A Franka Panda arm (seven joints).
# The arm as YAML. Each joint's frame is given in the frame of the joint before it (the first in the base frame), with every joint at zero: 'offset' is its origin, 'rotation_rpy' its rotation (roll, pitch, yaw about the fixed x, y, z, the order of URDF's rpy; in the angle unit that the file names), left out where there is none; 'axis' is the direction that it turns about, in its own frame. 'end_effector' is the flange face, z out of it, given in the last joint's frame.
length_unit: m
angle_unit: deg
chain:
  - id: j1
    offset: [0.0, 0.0, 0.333]
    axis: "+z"
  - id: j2
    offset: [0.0, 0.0, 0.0]
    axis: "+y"
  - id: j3
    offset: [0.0, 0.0, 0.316]
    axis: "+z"
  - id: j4
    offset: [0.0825, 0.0, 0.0]
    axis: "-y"
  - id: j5
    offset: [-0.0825, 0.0, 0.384]
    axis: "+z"
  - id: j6
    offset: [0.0, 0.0, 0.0]
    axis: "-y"
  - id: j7
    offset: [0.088, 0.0, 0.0]
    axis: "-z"
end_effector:
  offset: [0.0, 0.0, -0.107]
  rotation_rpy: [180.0, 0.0, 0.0]
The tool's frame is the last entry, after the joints.
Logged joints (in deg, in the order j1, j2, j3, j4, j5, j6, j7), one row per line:
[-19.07 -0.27 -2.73 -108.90 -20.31 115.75 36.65]
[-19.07 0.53 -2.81 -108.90 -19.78 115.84 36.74]
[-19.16 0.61 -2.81 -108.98 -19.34 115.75 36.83]
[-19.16 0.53 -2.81 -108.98 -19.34 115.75 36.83]
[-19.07 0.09 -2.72 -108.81 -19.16 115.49 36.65]
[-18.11 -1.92 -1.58 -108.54 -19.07 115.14 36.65]
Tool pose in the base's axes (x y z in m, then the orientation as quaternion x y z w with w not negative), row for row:
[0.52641 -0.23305 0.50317 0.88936 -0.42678 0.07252 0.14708]
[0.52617 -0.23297 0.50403 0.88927 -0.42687 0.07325 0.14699]
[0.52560 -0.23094 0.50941 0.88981 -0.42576 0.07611 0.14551]
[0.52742 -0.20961 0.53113 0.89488 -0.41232 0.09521 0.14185]
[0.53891 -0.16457 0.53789 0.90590 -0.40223 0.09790 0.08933]
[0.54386 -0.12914 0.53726 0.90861 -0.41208 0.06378 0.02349]
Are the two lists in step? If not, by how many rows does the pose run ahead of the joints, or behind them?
The pose runs 2 rows ahead of the joints: the pose in row i belongs to the joints in row i + 2.
